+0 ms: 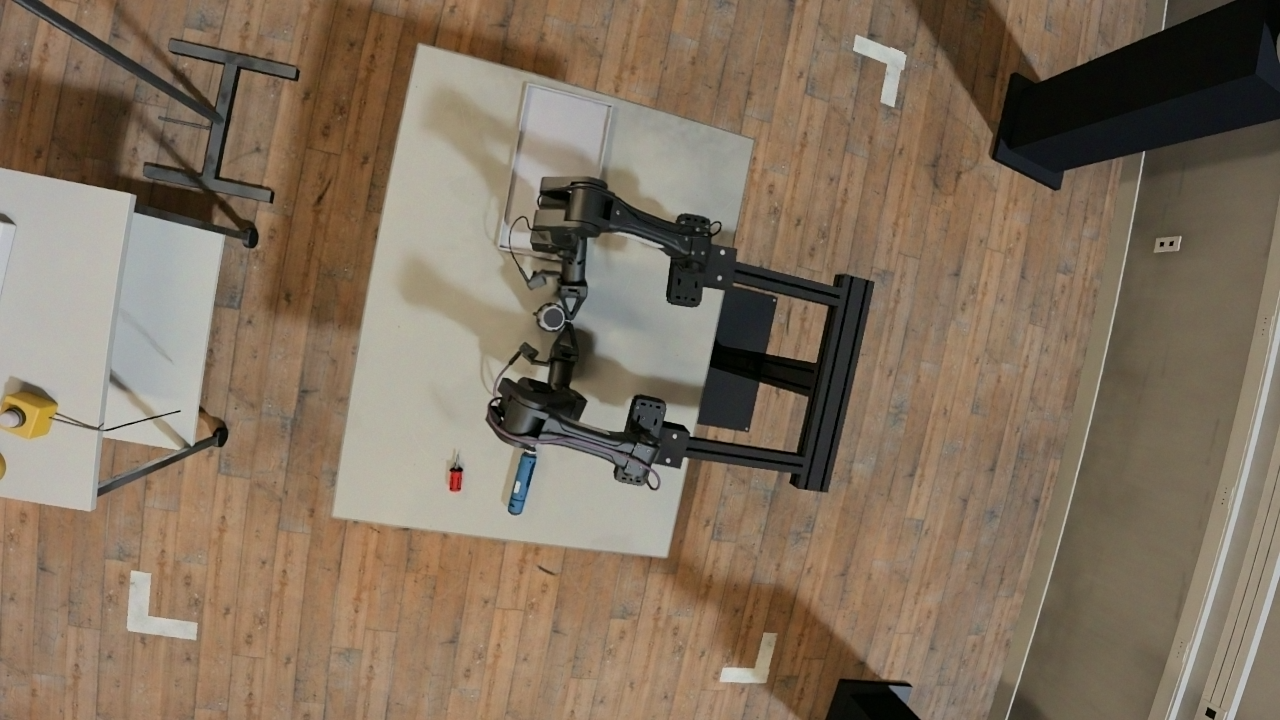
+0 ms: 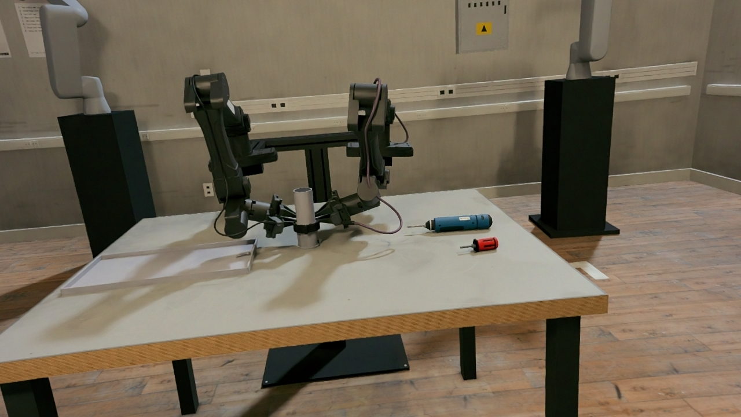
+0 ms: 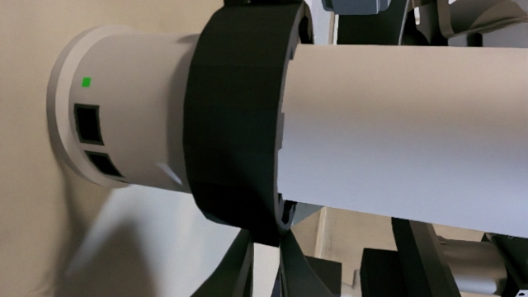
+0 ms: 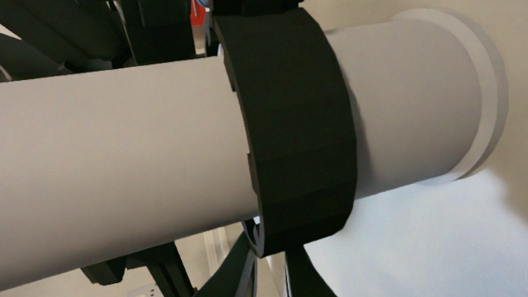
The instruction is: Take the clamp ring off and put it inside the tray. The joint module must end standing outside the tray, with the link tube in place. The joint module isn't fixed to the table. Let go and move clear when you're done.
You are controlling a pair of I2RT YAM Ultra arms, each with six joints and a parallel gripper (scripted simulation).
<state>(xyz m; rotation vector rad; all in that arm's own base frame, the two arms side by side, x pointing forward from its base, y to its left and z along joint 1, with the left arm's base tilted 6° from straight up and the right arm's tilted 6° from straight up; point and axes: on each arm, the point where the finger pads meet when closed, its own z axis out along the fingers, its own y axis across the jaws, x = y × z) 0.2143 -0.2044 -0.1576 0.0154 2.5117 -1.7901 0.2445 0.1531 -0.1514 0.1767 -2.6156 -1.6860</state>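
Note:
The black clamp ring is 4 cm ahead of my right hand and 2 cm to the left of it. Also, from my right hand: pale link tube: 5 cm ahead, 5 cm above, 1 cm to the left; then small screw: 15 cm to the right, 10 cm ahead, 5 cm below; then grey joint module: 5 cm ahead, 3 cm below, 1 cm to the left.
My left gripper is now 50 mm short of the black clamp ring and 10 mm to the left of it. Round my left hand: pale link tube 50 mm ahead, 20 mm to the right, 50 mm above; small screw 100 mm ahead, 180 mm to the right, 50 mm below; grey joint module 50 mm ahead, 20 mm to the right, 30 mm below.

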